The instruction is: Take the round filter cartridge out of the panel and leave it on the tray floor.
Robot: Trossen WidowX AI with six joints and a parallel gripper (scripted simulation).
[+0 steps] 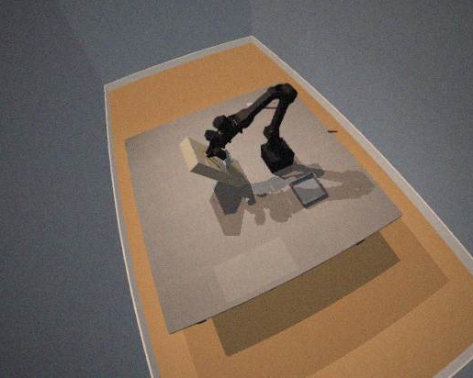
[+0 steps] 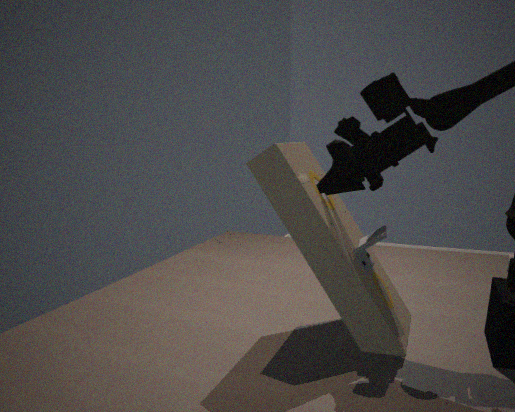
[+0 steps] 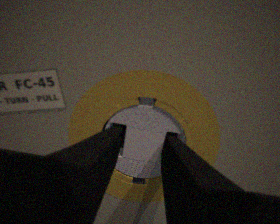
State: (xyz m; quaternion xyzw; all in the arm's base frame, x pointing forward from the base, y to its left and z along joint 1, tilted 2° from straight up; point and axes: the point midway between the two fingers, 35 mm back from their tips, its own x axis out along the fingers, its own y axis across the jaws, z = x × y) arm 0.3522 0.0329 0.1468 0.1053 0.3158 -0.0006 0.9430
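My gripper tip is 1 cm short of the white round cartridge and 1 cm above it. The rest, counted from my gripper tip: beige panel (4 cm behind, 8 cm below); grey bracket (9 cm behind, 1 cm to the right, 10 cm below); grey tray (47 cm behind, 24 cm to the left, 23 cm below).
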